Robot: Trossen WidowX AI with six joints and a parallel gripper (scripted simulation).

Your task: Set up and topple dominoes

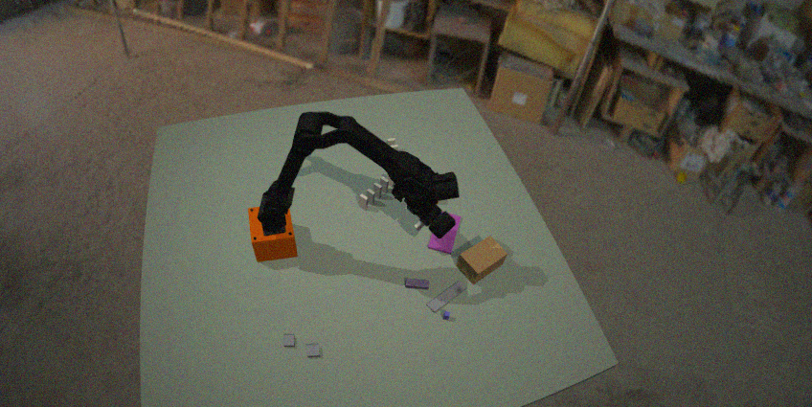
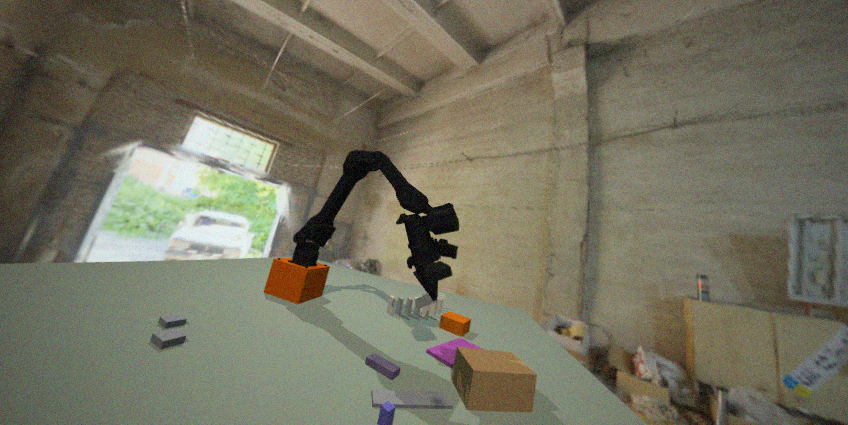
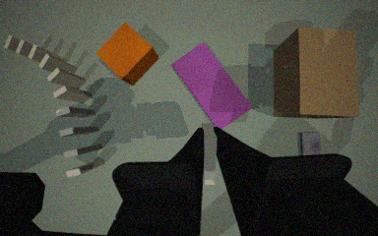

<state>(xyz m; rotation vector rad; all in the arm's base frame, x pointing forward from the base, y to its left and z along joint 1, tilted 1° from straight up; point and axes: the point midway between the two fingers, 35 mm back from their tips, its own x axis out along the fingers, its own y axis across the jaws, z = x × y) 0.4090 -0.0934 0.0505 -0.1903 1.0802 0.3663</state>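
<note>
Now: the magenta slab 80 mm ahead of my gripper tip, 10 mm to the left of it and 110 mm below it. Also, from my gripper tip: grey slab 200 mm to the right, 110 mm below; then orange block 80 mm ahead, 170 mm to the left, 90 mm below; then tan box 130 mm ahead, 130 mm to the right, 80 mm below.
</note>
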